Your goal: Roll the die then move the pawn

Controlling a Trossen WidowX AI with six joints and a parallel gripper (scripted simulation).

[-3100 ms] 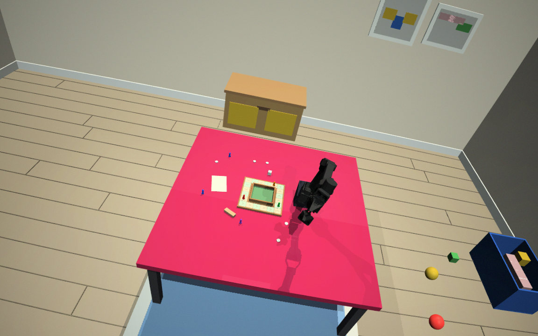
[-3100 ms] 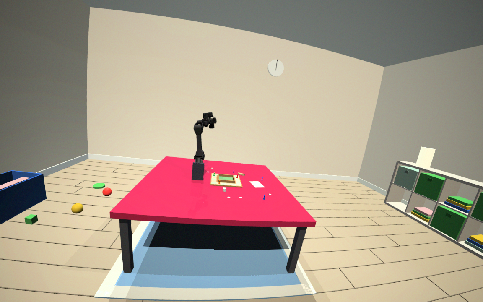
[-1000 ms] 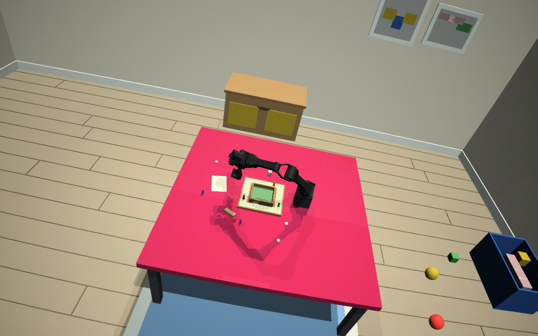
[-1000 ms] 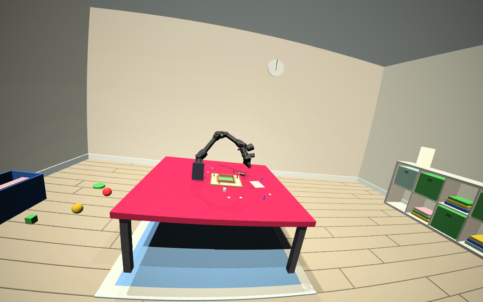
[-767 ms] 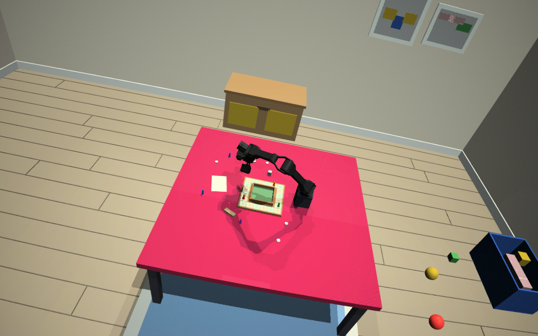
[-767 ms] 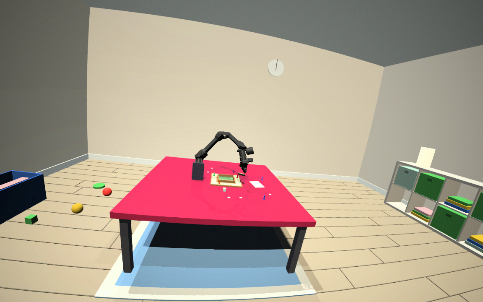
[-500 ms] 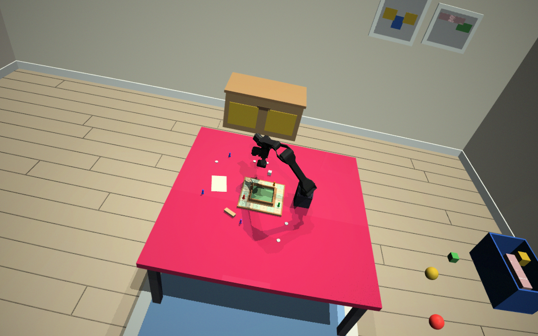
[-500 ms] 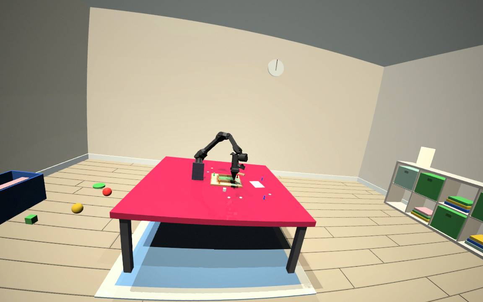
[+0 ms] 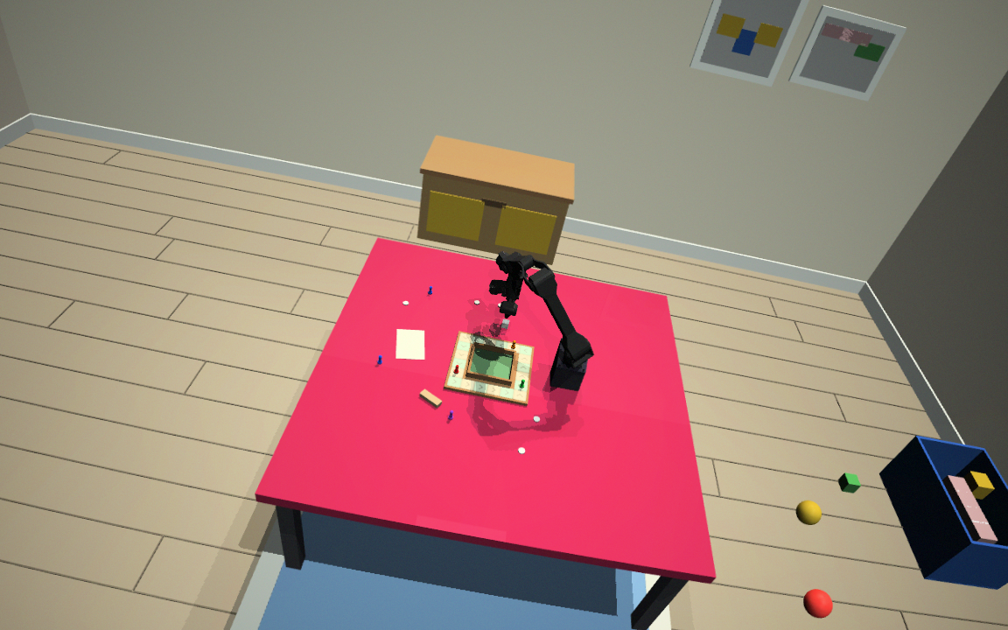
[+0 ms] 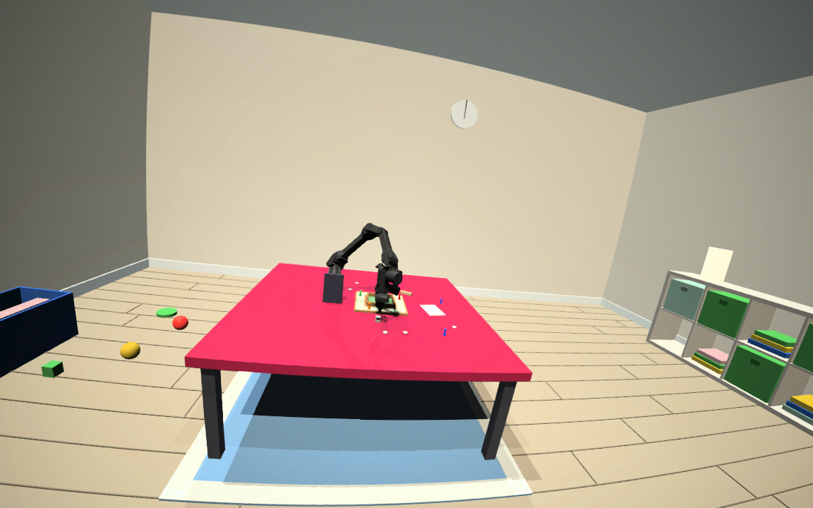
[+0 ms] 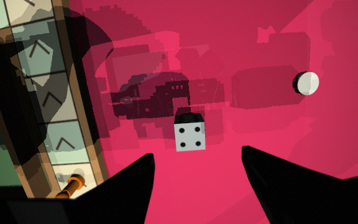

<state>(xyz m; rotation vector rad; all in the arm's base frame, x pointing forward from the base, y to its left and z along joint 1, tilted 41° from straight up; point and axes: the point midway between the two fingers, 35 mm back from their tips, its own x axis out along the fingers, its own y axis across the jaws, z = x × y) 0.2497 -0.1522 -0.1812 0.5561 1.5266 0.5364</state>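
The white die is 50 mm below my gripper tip. From my gripper tip the other things lie so: green tray: 20 mm ahead, 240 mm to the left, 60 mm below; red pawn: 130 mm ahead, 310 mm to the left, 40 mm below; cream card: 320 mm ahead, 210 mm to the left, 60 mm below.
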